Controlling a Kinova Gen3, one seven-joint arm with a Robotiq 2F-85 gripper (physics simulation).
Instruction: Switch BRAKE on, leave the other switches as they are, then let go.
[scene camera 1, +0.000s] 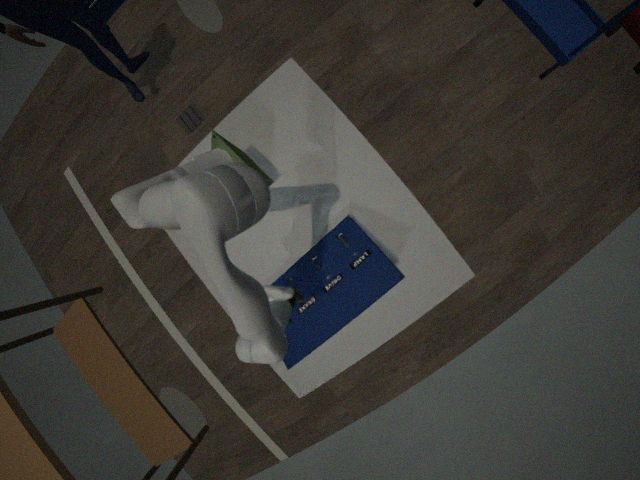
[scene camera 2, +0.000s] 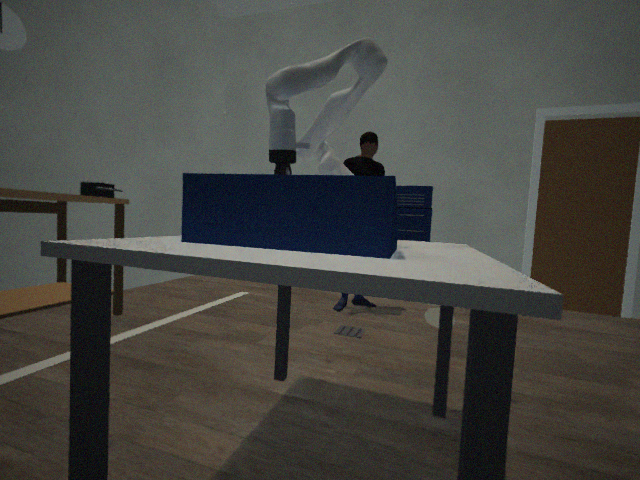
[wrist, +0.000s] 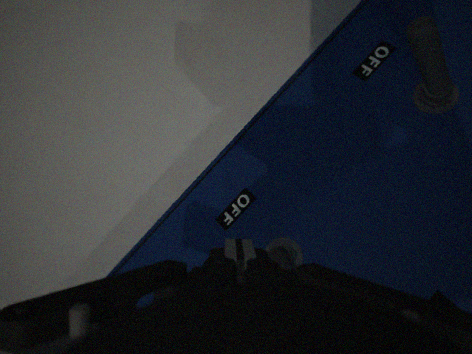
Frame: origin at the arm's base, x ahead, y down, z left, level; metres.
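Seen in the pictures: gripper, between the fingertips: (wrist: 237, 257).
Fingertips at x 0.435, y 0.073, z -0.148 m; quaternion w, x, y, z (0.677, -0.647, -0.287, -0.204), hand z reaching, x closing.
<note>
Pixels of each thing's middle, then the offset from my fingertips to it. "spot": a spot on its surface instead. Level surfaces: height alone.
- blue switch box, middle of its body: (wrist: 430, 255) (scene camera 2: 295, 223) (scene camera 1: 322, 290) dz +0.074, dx +0.089, dy +0.040 m
- BRAKE label, middle of its body: (scene camera 1: 306, 305) dz +0.014, dx +0.085, dy -0.016 m
- OFF label, a spot on its surface: (wrist: 235, 208) spot: dz +0.015, dx -0.018, dy +0.027 m
- round switch collar, middle of its body: (wrist: 281, 265) dz +0.015, dx +0.016, dy -0.014 m
- DRIVE switch, middle of its body: (wrist: 431, 61) (scene camera 1: 316, 264) dz +0.135, dx +0.003, dy -0.009 m
- LAMP switch, middle of its body: (scene camera 1: 343, 240) dz +0.255, dx +0.004, dy -0.009 m
- white table, height of its surface: dy +0.101 m
The blue switch box (scene camera 1: 351, 299) (scene camera 2: 289, 214) (wrist: 350, 210) stands on the table. The BRAKE label (scene camera 1: 306, 304) is beside my gripper (scene camera 1: 296, 296) (wrist: 240, 252), which is shut and empty, low over the box. In the wrist view the fingertips are just below an OFF label (wrist: 235, 208) and beside a round switch collar (wrist: 286, 253); its lever is hidden. The DRIVE switch (scene camera 1: 316, 262) (wrist: 431, 60) tilts toward its OFF label (wrist: 374, 61). The LAMP switch (scene camera 1: 343, 239) is farther along the box. In scene camera 2 the fingertips are hidden behind the box.
The white table (scene camera 1: 439, 268) (scene camera 2: 465, 281) carries the box. A green object (scene camera 1: 238, 155) is partly hidden by the arm (scene camera 1: 237, 279) (scene camera 2: 281, 126), which also covers the near end of the box. A person (scene camera 1: 98, 46) (scene camera 2: 368, 157) stands beyond the table.
</note>
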